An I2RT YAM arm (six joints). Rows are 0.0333 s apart.
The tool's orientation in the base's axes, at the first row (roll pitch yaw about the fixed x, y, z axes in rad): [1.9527 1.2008 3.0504]
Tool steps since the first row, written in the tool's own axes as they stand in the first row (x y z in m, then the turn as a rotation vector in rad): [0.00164 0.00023 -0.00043 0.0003 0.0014 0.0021]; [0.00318 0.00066 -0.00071 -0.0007 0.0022 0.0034]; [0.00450 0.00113 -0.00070 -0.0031 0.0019 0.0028]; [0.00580 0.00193 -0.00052 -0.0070 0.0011 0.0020]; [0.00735 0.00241 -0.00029 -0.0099 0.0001 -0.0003]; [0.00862 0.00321 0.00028 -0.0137 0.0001 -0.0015]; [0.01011 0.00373 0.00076 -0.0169 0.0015 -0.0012]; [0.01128 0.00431 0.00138 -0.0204 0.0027 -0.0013]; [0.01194 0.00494 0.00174 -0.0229 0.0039 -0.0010]
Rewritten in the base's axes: [-0.00097 -0.00023 -0.00139 -0.0004 0.0025 -0.0001]; [-0.00200 -0.00023 -0.00265 -0.0001 0.0040 0.0009]; [-0.00286 0.00003 -0.00372 0.0007 0.0033 0.0032]; [-0.00391 0.00060 -0.00469 0.0025 0.0020 0.0066]; [-0.00477 0.00107 -0.00600 0.0034 -0.0005 0.0093]; [-0.00564 0.00198 -0.00700 0.0042 -0.0017 0.0130]; [-0.00640 0.00269 -0.00828 0.0043 -0.0010 0.0164]; [-0.00703 0.00354 -0.00926 0.0046 -0.0006 0.0201]; [-0.00764 0.00417 -0.00971 0.0046 0.0001 0.0228]
